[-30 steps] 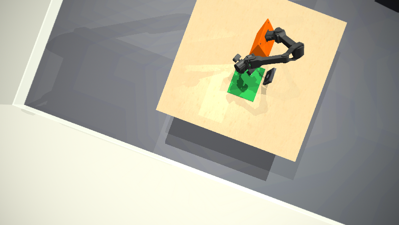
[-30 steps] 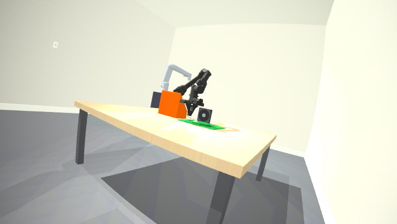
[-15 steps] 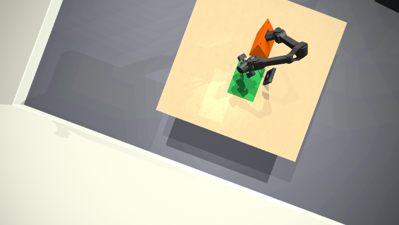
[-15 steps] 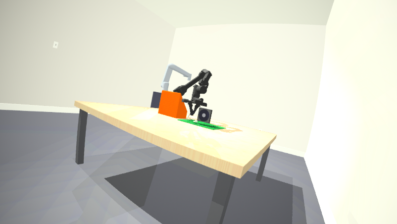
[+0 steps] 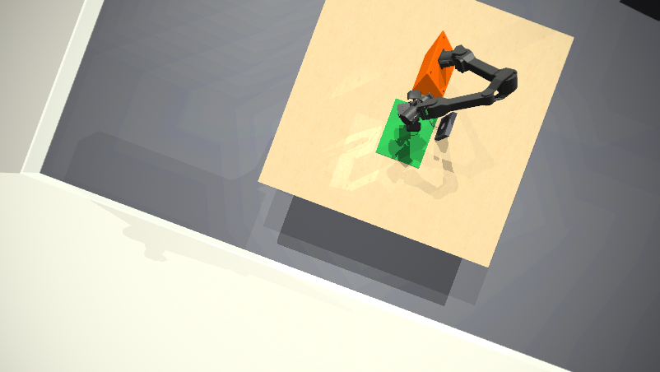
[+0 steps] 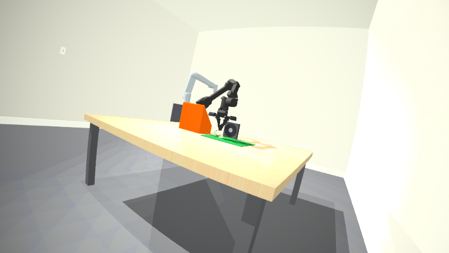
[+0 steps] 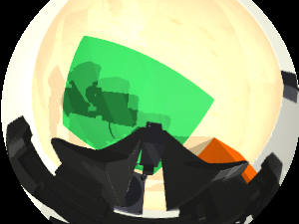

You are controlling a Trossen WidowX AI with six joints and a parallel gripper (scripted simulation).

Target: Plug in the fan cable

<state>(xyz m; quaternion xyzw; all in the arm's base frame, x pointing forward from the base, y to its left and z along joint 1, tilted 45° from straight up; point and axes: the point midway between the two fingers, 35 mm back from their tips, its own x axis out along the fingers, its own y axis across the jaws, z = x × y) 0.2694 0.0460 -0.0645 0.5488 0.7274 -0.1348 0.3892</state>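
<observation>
My gripper tip is 8 cm above the green board, 6 cm short of it and 5 cm to the right of it. From my gripper tip the other things lie so: dark fan cable plug 1 cm to the left, 1 cm above; then dark square fan 19 cm to the left, 4 cm behind, 1 cm below.
</observation>
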